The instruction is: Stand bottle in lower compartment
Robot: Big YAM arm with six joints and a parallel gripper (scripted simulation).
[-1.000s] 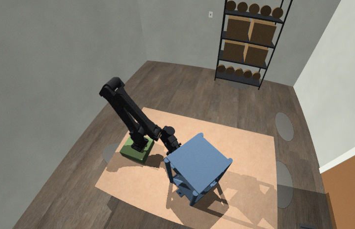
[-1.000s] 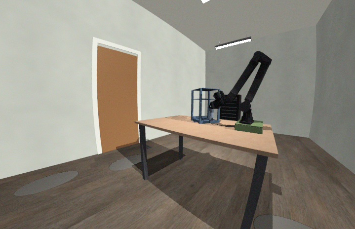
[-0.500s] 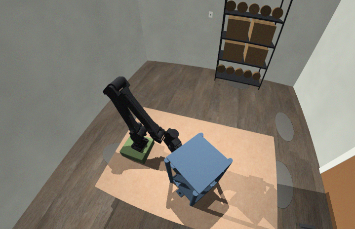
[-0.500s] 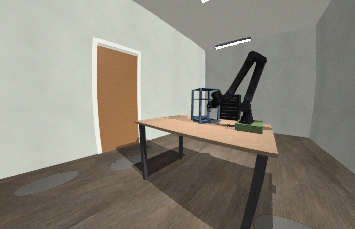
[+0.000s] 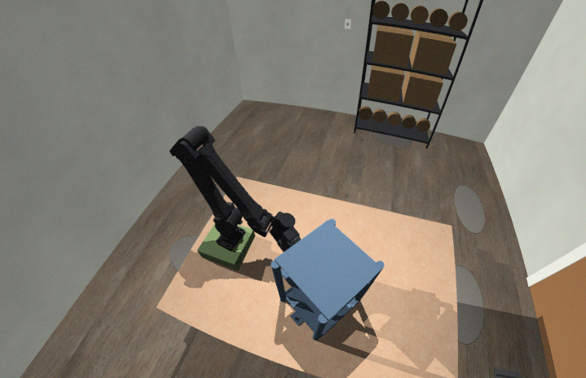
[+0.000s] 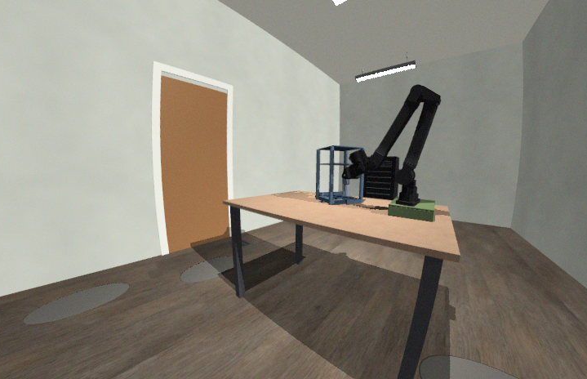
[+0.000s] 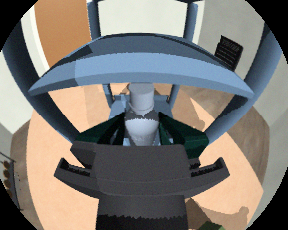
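Right now the blue shelving unit is 80 mm ahead of my hand, 30 mm to the right of it and 10 mm above it. From my hand the other things lie so: bottle 10 mm below.
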